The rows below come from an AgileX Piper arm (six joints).
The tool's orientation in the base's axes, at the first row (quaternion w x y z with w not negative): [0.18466 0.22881 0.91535 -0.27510]
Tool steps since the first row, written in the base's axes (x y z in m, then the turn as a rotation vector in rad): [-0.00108 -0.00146 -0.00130 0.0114 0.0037 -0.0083]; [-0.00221 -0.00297 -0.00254 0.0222 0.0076 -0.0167]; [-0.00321 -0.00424 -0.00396 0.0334 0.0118 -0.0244]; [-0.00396 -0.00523 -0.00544 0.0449 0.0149 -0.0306]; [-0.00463 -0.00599 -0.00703 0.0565 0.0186 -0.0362]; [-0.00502 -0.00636 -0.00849 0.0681 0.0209 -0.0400]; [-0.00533 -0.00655 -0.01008 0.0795 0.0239 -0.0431]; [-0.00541 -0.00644 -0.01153 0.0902 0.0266 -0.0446]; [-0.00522 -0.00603 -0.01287 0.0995 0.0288 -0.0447]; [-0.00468 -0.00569 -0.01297 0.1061 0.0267 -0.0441]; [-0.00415 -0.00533 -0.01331 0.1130 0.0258 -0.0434]
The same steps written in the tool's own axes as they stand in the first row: [0.00103 -0.00110 0.00164 -0.0044 0.0122 0.0067]; [0.00206 -0.00230 0.00326 -0.0082 0.0242 0.0133]; [0.00315 -0.00317 0.00490 -0.0126 0.0364 0.0192]; [0.00414 -0.00367 0.00648 -0.0182 0.0473 0.0246]; [0.00519 -0.00392 0.00803 -0.0240 0.0584 0.0293]; [0.00607 -0.00379 0.00930 -0.0311 0.0678 0.0334]; [0.00701 -0.00342 0.01059 -0.0382 0.0772 0.0364]; [0.00778 -0.00277 0.01164 -0.0455 0.0854 0.0383]; [0.00838 -0.00181 0.01248 -0.0524 0.0919 0.0391]; [0.00808 -0.00123 0.01248 -0.0588 0.0936 0.0412]; [0.00792 -0.00055 0.01264 -0.0651 0.0962 0.0427]
